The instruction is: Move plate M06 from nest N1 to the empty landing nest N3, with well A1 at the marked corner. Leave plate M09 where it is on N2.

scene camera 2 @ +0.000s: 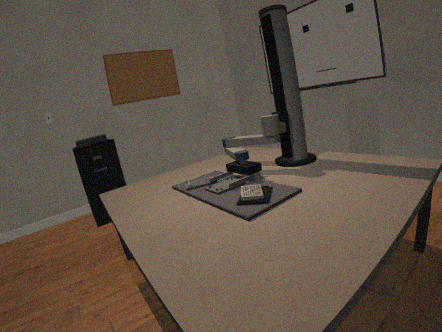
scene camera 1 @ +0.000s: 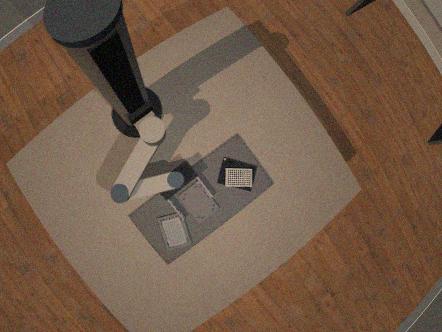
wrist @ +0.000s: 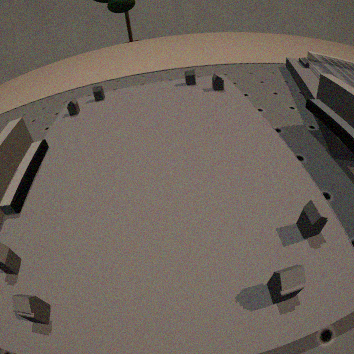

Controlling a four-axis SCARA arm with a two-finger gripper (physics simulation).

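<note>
A beige plate with a grid of wells [scene camera 1: 238,177] [scene camera 2: 251,191] lies on a dark base [scene camera 1: 223,175] [scene camera 2: 267,195], turned relative to it. A pale plate [scene camera 1: 174,233] lies in the nest at the other end of the board; part of it shows at the top right of the wrist view [wrist: 334,63]. Between them is an empty nest [scene camera 1: 201,207] [wrist: 165,235] with small corner posts. I cannot read which plate is M06 or M09. My gripper [scene camera 1: 192,199] [wrist: 179,98] is open and empty, its fingers on opposite sides over the empty nest. The A1 mark does not show.
The nests stand on a grey board [scene camera 1: 150,227] [scene camera 2: 240,209] on a beige table [scene camera 1: 280,220] [scene camera 2: 240,260]. The arm's column [scene camera 1: 117,75] [scene camera 2: 290,90] stands behind the board. Dark holes show around the nest in the wrist view.
</note>
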